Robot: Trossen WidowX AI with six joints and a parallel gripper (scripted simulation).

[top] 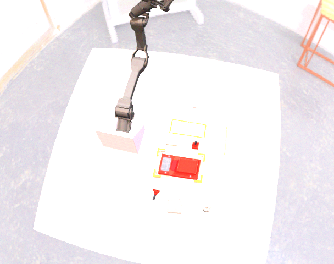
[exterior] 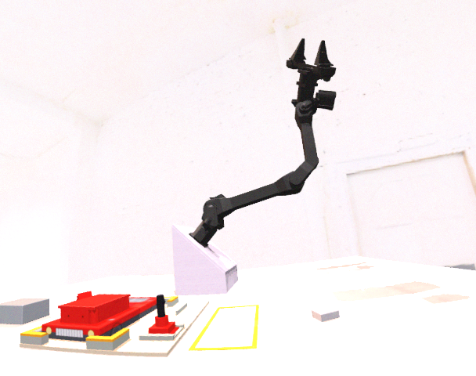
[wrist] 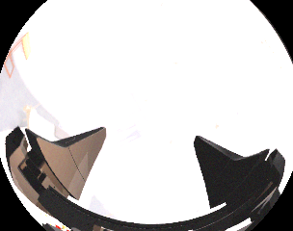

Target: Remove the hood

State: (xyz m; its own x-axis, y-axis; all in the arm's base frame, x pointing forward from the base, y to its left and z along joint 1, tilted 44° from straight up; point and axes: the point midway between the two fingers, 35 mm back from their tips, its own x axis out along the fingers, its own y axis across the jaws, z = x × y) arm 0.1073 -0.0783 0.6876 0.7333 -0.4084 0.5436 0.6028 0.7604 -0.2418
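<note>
My gripper tip is 14 cm short of the hood, 53 cm to the left of it and 67 cm above it.
</note>
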